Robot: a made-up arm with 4 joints. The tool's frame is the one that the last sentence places.
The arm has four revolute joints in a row. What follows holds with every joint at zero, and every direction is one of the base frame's.
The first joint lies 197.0 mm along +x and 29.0 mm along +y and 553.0 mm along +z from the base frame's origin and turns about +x.
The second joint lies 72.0 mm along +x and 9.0 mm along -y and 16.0 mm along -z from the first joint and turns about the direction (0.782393, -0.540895, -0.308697).
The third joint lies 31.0 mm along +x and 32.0 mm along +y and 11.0 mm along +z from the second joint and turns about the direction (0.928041, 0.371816, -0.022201).
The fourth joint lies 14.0 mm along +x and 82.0 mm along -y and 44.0 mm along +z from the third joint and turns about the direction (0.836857, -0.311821, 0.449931).
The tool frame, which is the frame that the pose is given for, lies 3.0 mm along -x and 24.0 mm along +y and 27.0 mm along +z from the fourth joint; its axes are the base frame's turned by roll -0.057, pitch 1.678 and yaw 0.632 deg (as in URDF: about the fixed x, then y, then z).
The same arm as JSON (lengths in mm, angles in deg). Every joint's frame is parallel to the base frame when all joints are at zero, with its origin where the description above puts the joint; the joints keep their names.
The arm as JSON. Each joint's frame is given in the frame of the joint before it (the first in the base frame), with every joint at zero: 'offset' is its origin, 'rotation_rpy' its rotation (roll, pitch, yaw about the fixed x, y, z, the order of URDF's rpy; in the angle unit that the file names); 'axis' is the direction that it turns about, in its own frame. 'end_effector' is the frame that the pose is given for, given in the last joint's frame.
{
  "length_unit": "mm",
  "angle_unit": "deg",
  "chain": [
    {
      "id": "joint 1",
      "offset": [
        197.0,
        29.0,
        553.0
      ],
      "rotation_rpy": [
        0.0,
        0.0,
        0.0
      ],
      "axis": [
        1.0,
        0.0,
        0.0
      ]
    },
    {
      "id": "joint 2",
      "offset": [
        72.0,
        -9.0,
        -16.0
      ],
      "rotation_rpy": [
        0.0,
        0.0,
        0.0
      ],
      "axis": [
        0.782393,
        -0.540895,
        -0.308697
      ]
    },
    {
      "id": "joint 3",
      "offset": [
        31.0,
        32.0,
        11.0
      ],
      "rotation_rpy": [
        0.0,
        0.0,
        0.0
      ],
      "axis": [
        0.928041,
        0.371816,
        -0.022201
      ]
    },
    {
      "id": "joint 4",
      "offset": [
        14.0,
        -82.0,
        44.0
      ],
      "rotation_rpy": [
        0.0,
        0.0,
        0.0
      ],
      "axis": [
        0.836887,
        -0.311795,
        0.449893
      ]
    }
  ],
  "end_effector": {
    "offset": [
      -3.0,
      24.0,
      27.0
    ],
    "rotation_rpy": [
      -0.06,
      1.68,
      0.63
    ]
  }
}

